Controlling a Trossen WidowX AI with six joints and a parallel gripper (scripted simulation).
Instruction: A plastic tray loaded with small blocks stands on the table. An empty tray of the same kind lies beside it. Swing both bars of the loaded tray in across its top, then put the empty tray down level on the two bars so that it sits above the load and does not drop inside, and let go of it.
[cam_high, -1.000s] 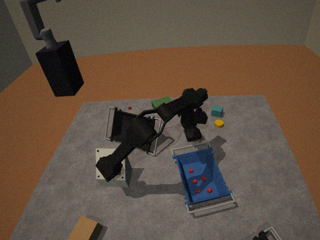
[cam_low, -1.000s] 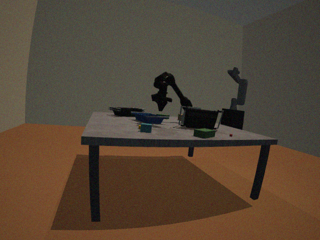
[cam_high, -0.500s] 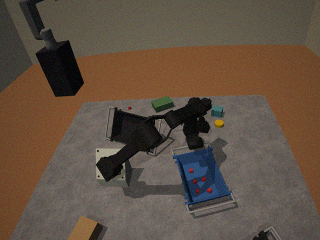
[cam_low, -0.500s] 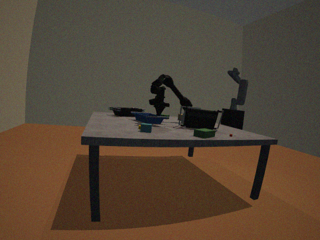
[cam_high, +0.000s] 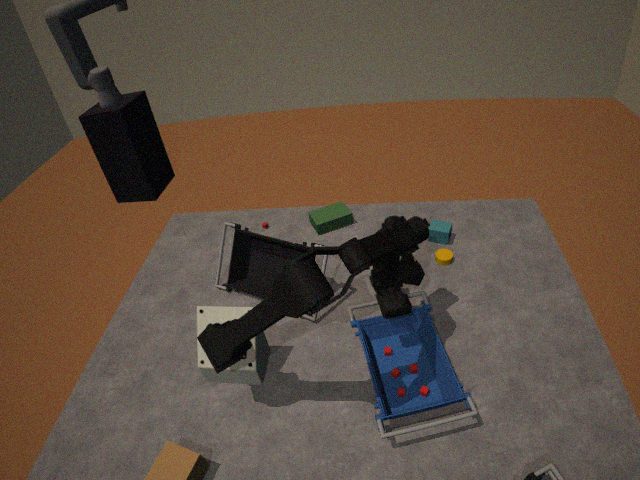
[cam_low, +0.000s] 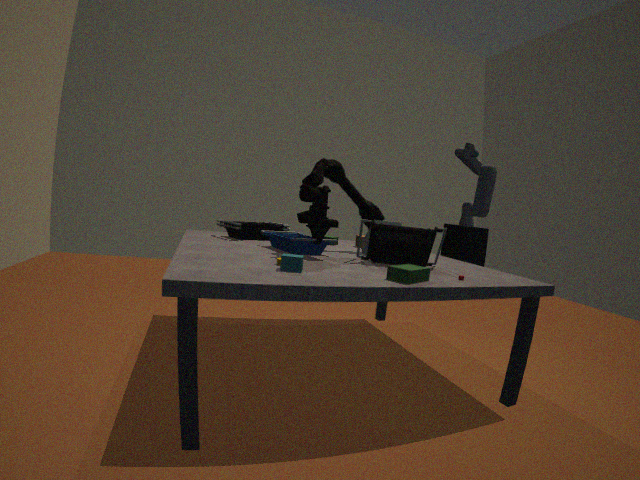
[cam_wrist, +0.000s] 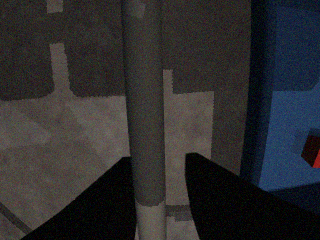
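Now: the tray 310 mm behind my gripper tip, 90 mm to the left of it and 30 mm above it. Round my gripper tip: yellow disc: 160 mm ahead, 220 mm to the left, 40 mm below; then teal block: 160 mm ahead, 310 mm to the left, 30 mm below; then box: 390 mm behind, 450 mm to the right, 20 mm below.
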